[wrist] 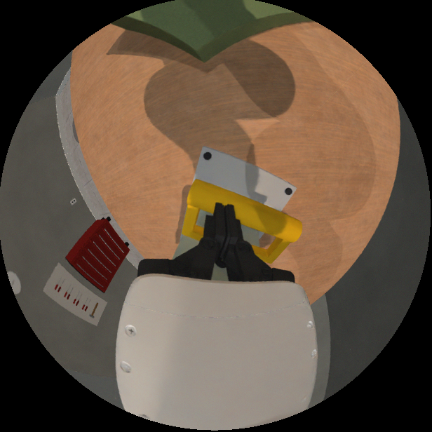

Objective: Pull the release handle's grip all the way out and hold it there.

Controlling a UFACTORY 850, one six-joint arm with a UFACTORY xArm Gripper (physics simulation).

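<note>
The release handle's yellow grip [245, 210] is a thick bar with two side arms, set slantwise across the middle of the wrist view. A light grey base plate [232, 170] with dark bolts lies on the table beyond it. My gripper [220, 215] is shut with nothing between its fingers. The fingertips overlap the grip's bar in the view, near its middle; whether they touch it cannot be told. The fingers and the gripper body hide part of the handle's near side.
A wooden table top [120, 115] lies under the handle. A green object [205, 30] with a corner pointing inward is at the top edge. A red slotted rack [95, 252] and a white sheet with small tools [62, 300] are at the lower left, beyond the table's edge.
</note>
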